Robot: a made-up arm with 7 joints.
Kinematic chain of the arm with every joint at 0, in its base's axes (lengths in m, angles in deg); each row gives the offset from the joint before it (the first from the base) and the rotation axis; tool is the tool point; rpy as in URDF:
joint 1: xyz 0 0 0 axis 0.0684 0.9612 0.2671
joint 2: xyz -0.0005 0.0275 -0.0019 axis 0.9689 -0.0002 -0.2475
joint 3: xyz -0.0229 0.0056 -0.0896 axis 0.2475 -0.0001 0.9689
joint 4: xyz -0.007 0 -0.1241 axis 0.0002 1 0
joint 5: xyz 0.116 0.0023 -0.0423 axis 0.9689 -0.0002 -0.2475
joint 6: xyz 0.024 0 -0.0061 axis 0.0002 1 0
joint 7: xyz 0.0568 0 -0.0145 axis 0.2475 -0.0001 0.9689
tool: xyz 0 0 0 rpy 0 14.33 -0.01
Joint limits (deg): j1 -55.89..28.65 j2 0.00..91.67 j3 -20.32..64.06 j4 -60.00..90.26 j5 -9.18..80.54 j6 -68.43..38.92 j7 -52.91..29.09
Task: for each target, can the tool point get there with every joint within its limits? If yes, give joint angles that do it. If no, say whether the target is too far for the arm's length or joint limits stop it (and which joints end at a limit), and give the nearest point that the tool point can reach.
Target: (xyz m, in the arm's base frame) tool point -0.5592 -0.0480 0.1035
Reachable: no: too far | nearest point -0.3030 0.0243 -0.2798 | short by 0.467 m
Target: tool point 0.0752 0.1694 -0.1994
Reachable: yes | joints 21.99 18.10 25.05 -14.69 23.97 -35.15 -11.66
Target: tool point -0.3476 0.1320 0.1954
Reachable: no: joint limits stop it (at a limit: joint 1, joint 2, joint 3, joint 5, joint 6) | nearest point -0.0527 0.1294 0.1784 | short by 0.295 m
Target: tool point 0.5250 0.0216 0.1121
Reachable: no: too far | nearest point 0.3384 0.0624 -0.0116 | short by 0.228 m
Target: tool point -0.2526 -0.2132 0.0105
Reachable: no: joint limits stop it (at a limit: joint 1, joint 2, joint 3, joint 4, joint 6) | nearest point 0.0176 -0.0329 -0.0971 | short by 0.342 m
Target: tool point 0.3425 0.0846 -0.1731
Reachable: yes | joints -47.30 24.82 -0.24 39.80 56.89 -32.48 -23.38
